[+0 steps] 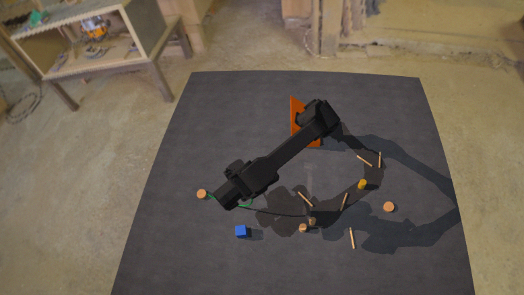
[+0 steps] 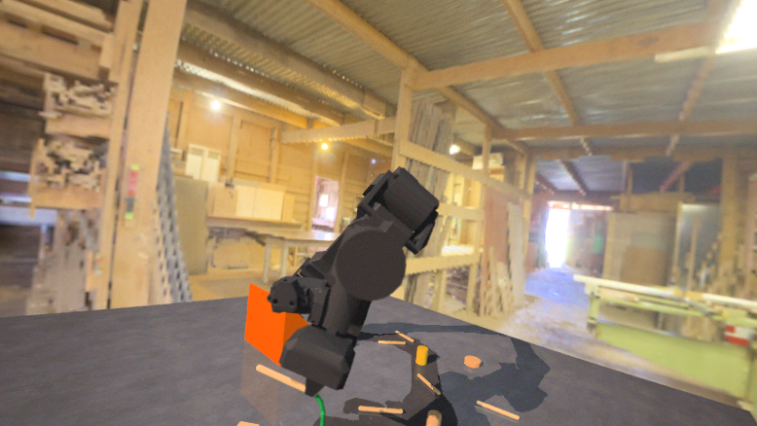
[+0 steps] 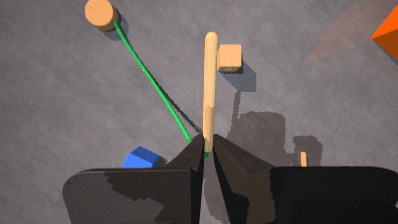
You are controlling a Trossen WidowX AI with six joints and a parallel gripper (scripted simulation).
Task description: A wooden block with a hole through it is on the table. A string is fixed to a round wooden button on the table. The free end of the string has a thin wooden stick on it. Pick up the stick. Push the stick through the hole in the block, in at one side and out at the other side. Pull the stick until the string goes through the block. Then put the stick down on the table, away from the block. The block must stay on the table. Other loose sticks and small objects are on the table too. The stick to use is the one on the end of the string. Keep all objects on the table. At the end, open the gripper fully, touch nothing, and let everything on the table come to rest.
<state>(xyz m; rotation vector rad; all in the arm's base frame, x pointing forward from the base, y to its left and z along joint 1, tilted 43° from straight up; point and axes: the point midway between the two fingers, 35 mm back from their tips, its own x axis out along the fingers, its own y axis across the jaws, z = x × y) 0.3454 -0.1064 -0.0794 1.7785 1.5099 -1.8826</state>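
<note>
The wooden block lies 10 cm behind my gripper tip, 4 cm to the right of it and 11 cm below it. The rest, counted from my gripper tip: blue cube (11 cm ahead, 2 cm to the right, 11 cm below); thin wooden stick (1 cm behind, 1 cm to the right, 1 cm above); round wooden button (1 cm behind, 22 cm to the right, 12 cm below).
</note>
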